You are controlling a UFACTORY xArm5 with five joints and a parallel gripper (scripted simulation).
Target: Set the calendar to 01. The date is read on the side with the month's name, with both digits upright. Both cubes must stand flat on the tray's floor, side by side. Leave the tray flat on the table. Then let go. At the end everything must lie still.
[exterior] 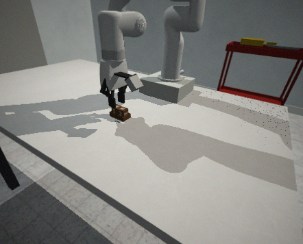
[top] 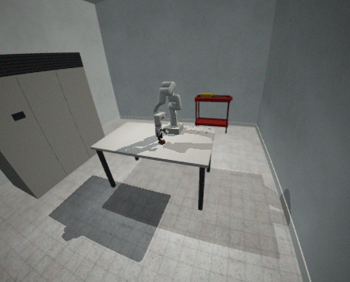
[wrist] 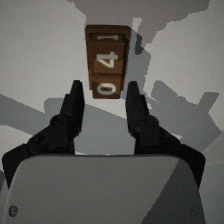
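The calendar tray lies 6 cm below my hand and 1 cm to the left of it.
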